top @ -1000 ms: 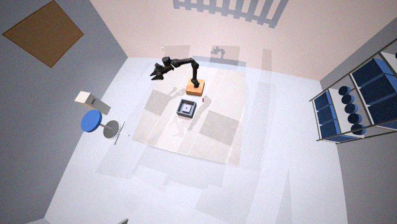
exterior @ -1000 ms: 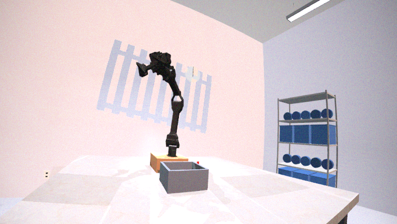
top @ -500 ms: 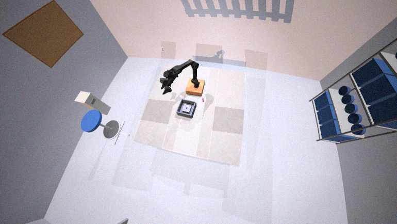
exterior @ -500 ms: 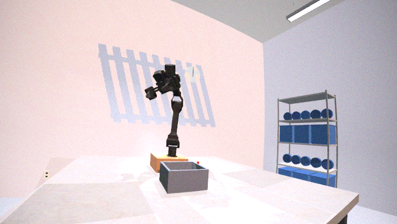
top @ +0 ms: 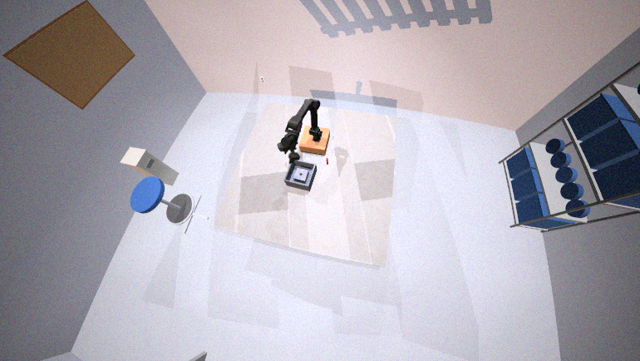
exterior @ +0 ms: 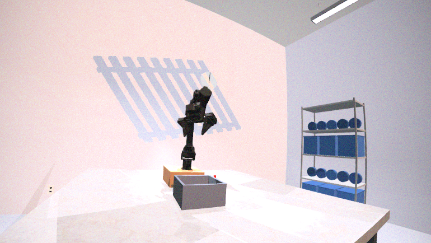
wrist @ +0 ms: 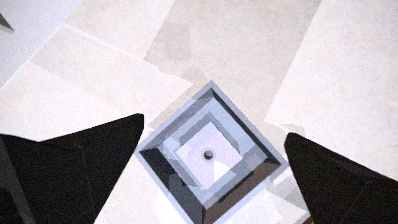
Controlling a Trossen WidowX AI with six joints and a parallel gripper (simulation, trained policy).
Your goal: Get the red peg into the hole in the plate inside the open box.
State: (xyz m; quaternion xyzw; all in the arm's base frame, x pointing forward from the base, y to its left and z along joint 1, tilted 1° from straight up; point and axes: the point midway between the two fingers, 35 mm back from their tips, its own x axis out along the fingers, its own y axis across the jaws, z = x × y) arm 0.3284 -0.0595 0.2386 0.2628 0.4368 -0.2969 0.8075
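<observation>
My gripper tip is 190 mm past the red peg, 200 mm to the right of it and 250 mm above it. Also, from my gripper tip: pale plate 20 mm behind, 50 mm to the left, 250 mm below; then grey box 20 mm behind, 50 mm to the left, 270 mm below.
</observation>
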